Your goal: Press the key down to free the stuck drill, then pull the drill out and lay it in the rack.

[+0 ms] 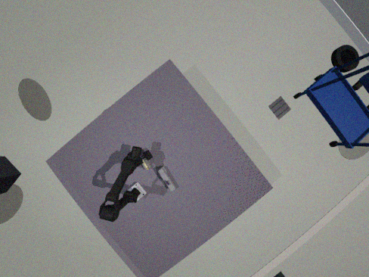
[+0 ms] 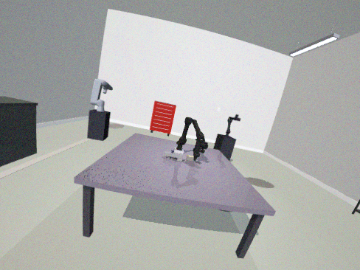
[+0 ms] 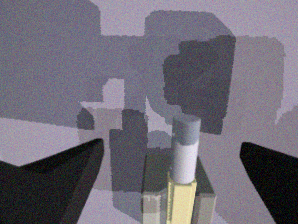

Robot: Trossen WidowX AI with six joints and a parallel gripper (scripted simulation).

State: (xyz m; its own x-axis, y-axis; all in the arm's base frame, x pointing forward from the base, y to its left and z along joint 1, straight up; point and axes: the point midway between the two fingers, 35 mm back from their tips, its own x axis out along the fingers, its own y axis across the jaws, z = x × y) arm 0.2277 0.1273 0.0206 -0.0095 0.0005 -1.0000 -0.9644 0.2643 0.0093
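My gripper tip is now 4 cm to the left of the drill, 3 cm below it and 1 cm past it. Also, from my gripper tip: grey rack (5 cm to the right, 1 cm behind); then dark blue key (25 cm to the right, 4 cm above, 1 cm ahead).
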